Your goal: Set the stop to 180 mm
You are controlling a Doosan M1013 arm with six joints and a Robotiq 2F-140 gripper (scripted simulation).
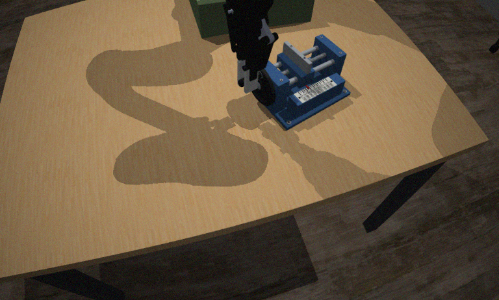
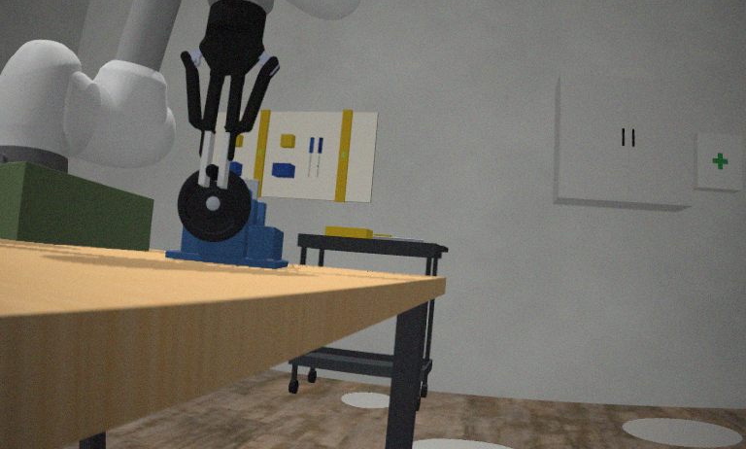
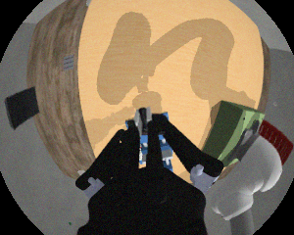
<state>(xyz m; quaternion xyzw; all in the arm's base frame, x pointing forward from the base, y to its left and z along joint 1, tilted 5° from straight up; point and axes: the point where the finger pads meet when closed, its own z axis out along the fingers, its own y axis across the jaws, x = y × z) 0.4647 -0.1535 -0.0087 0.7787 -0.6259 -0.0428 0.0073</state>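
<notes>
The handwheel is 2 cm to the left of my hand and 2 cm below it. From my hand the other things lie so: stop plate 13 cm to the left, 4 cm below, 2 cm behind.
</notes>
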